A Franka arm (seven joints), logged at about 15 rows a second.
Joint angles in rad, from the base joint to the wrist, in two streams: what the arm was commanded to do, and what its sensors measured. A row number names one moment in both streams.
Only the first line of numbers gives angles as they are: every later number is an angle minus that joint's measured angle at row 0.
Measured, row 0:
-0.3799 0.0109 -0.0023 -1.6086 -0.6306 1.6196 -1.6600
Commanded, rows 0 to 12:
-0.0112 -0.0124 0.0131 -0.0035 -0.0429 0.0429 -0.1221
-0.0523 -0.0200 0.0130 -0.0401 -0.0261 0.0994 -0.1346
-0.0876 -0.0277 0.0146 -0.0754 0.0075 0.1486 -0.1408
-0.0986 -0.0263 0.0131 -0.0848 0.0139 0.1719 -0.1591
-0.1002 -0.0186 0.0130 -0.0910 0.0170 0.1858 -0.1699
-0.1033 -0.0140 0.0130 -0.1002 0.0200 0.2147 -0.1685
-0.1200 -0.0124 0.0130 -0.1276 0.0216 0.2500 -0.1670
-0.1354 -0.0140 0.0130 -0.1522 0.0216 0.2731 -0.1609
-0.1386 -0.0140 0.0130 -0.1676 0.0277 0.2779 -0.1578
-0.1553 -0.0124 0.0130 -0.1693 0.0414 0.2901 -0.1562
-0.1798 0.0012 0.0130 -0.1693 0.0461 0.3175 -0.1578
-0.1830 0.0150 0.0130 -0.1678 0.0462 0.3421 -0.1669
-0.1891 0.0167 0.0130 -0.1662 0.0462 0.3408 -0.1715
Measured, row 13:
-0.1592 0.0131 0.0006 -0.1544 0.0294 0.3071 -0.1522
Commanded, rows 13 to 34:
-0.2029 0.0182 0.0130 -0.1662 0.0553 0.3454 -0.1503
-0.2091 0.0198 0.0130 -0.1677 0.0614 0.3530 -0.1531
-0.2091 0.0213 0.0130 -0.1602 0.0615 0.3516 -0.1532
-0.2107 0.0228 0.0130 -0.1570 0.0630 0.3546 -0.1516
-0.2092 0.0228 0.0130 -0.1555 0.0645 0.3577 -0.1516
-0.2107 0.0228 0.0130 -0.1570 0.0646 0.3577 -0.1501
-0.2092 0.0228 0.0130 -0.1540 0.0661 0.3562 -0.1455
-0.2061 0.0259 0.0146 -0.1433 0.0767 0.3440 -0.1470
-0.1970 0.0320 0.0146 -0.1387 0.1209 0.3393 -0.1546
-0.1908 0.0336 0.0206 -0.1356 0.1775 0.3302 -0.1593
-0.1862 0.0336 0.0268 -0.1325 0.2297 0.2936 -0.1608
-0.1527 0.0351 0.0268 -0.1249 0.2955 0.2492 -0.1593
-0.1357 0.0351 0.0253 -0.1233 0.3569 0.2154 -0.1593
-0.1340 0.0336 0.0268 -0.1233 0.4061 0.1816 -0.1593
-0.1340 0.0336 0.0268 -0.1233 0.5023 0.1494 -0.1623
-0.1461 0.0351 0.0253 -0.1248 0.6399 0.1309 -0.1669
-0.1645 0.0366 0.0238 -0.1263 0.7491 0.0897 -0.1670
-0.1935 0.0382 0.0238 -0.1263 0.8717 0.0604 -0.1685
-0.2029 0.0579 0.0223 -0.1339 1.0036 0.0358 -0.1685
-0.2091 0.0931 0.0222 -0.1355 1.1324 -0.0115 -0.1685
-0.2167 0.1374 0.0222 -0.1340 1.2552 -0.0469 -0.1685
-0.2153 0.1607 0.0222 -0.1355 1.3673 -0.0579 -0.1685
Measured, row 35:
-0.2017 0.0832 0.0162 -0.1533 1.1876 -0.0129 -0.1568
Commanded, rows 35 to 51:
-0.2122 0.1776 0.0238 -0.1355 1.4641 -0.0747 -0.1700
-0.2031 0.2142 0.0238 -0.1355 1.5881 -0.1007 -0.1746
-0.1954 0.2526 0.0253 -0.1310 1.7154 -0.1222 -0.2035
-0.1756 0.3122 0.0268 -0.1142 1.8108 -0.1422 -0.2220
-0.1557 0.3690 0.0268 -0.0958 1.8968 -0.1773 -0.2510
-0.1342 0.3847 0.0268 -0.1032 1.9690 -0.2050 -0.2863
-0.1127 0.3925 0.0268 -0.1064 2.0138 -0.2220 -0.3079
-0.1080 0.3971 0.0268 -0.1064 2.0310 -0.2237 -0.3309
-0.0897 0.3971 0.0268 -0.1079 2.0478 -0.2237 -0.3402
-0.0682 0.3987 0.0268 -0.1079 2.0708 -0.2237 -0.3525
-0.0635 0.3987 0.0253 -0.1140 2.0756 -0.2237 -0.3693
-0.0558 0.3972 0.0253 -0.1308 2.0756 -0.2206 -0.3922
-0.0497 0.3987 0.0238 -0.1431 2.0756 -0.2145 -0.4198
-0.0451 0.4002 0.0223 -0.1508 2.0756 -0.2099 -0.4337
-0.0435 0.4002 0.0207 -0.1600 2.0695 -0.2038 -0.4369
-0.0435 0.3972 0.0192 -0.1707 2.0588 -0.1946 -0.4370
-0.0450 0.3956 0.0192 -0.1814 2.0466 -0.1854 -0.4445
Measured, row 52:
-0.0487 0.4027 0.0268 -0.1510 2.0533 -0.1984 -0.4167
